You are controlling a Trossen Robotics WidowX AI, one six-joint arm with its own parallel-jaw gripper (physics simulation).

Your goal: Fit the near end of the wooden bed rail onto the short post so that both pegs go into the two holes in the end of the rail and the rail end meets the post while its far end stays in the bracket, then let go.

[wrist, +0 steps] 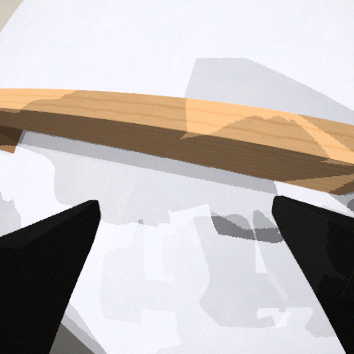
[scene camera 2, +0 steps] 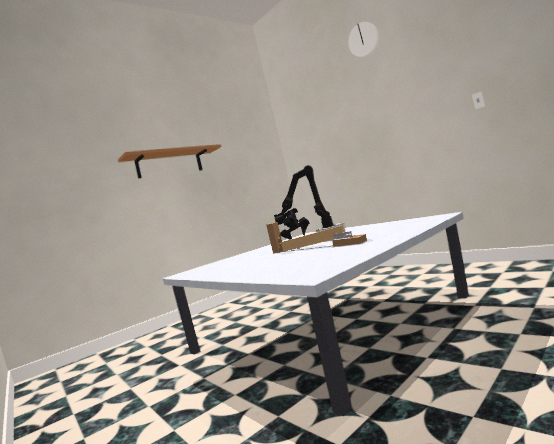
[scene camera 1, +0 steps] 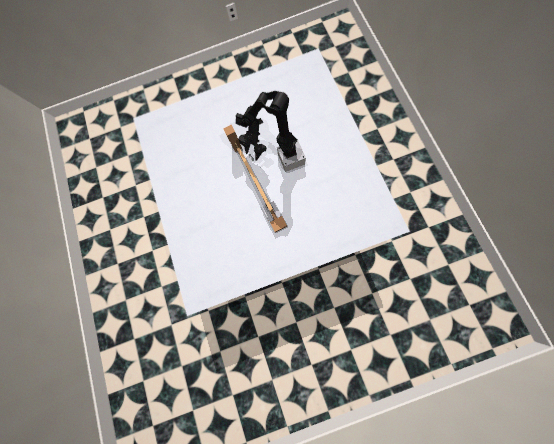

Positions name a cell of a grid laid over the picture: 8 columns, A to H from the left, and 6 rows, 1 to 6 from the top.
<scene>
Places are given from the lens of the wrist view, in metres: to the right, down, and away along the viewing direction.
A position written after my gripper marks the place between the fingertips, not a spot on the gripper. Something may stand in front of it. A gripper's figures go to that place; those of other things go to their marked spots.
my gripper (wrist: E4): 0.01, 0.01, 0.10
wooden bed rail (wrist: G3): 0.05, -0.01, 0.08
</scene>
